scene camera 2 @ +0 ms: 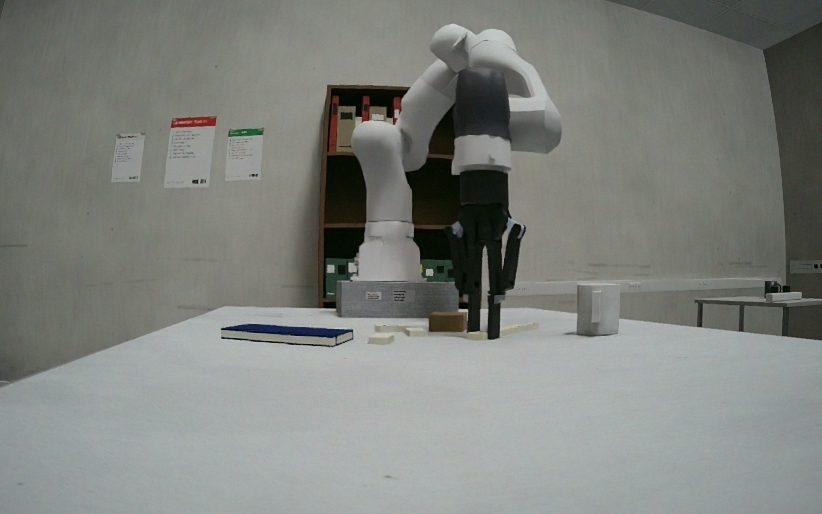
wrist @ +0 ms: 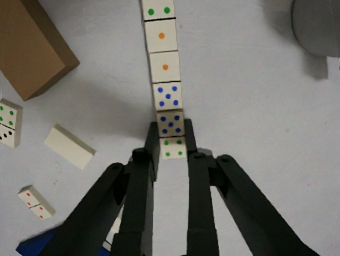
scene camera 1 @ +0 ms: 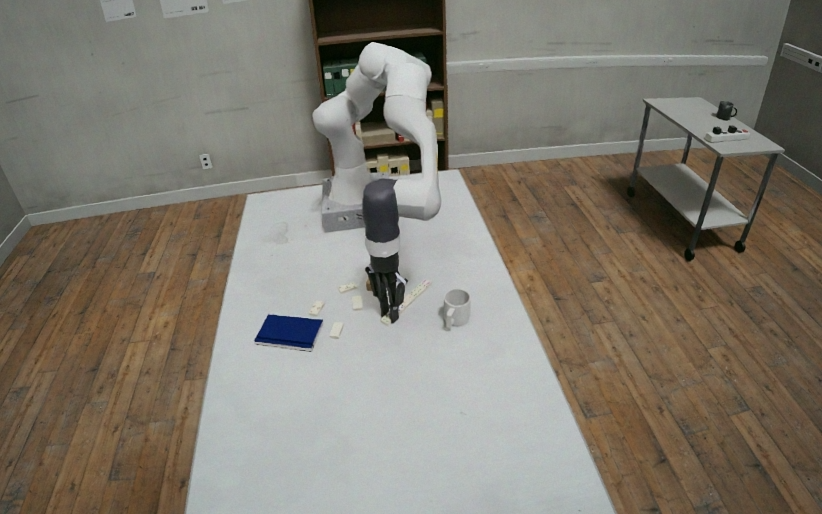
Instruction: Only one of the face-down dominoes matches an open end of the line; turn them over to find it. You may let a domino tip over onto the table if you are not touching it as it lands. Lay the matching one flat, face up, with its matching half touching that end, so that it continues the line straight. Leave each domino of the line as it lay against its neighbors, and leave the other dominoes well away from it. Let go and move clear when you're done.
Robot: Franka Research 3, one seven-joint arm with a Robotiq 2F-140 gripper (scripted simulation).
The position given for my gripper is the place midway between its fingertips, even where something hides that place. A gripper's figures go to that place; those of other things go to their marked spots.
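A domino (wrist: 170, 123) is 0.19 m from the lens, while my gripper (wrist: 172, 132) is 0.21 m from the lens.
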